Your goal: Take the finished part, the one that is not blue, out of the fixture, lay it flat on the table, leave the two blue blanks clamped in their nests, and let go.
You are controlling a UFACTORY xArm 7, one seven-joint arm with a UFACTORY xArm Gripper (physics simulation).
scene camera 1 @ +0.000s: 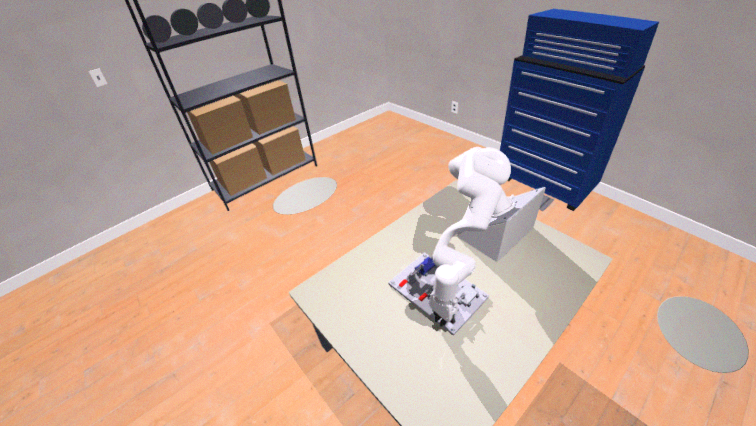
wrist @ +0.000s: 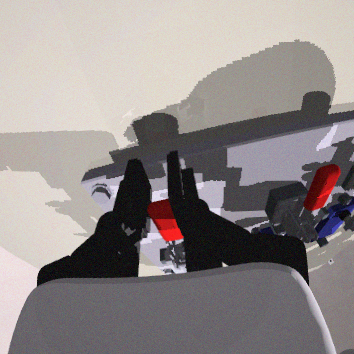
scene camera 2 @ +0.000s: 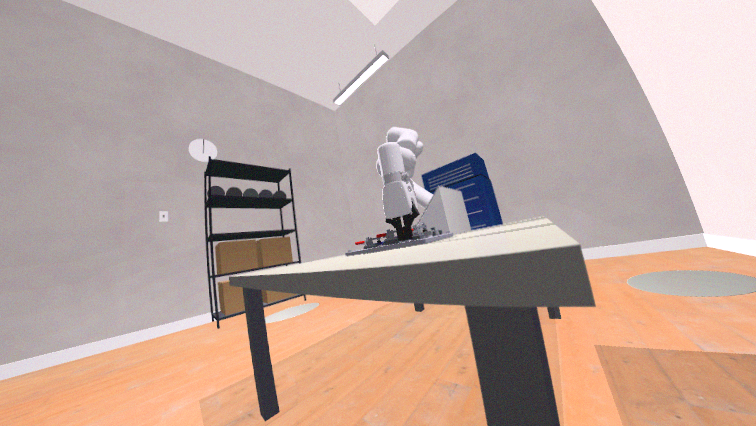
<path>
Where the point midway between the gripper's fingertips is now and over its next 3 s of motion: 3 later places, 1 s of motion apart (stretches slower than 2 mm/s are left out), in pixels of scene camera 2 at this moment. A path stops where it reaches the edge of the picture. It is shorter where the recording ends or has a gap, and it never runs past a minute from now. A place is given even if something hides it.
My gripper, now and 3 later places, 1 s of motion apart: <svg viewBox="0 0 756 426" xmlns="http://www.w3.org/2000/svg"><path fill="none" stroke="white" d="M405 239L409 225L412 223L408 202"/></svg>
</path>
